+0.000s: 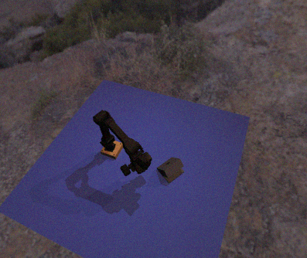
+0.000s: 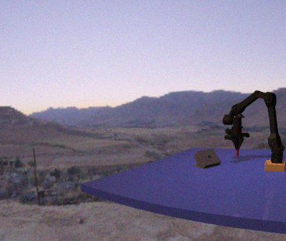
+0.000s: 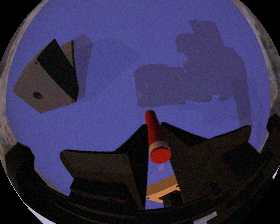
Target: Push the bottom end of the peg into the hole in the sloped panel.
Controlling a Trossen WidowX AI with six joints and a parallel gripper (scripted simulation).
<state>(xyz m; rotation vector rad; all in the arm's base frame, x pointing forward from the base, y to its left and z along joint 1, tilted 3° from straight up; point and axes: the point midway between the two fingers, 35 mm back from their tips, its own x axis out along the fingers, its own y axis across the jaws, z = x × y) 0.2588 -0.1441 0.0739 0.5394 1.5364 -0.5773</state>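
Now: the sloped panel 180 mm ahead of my gripper tip, 90 mm to the left of it and 50 mm below it. Also, from my gripper tip: peg (20 mm above).
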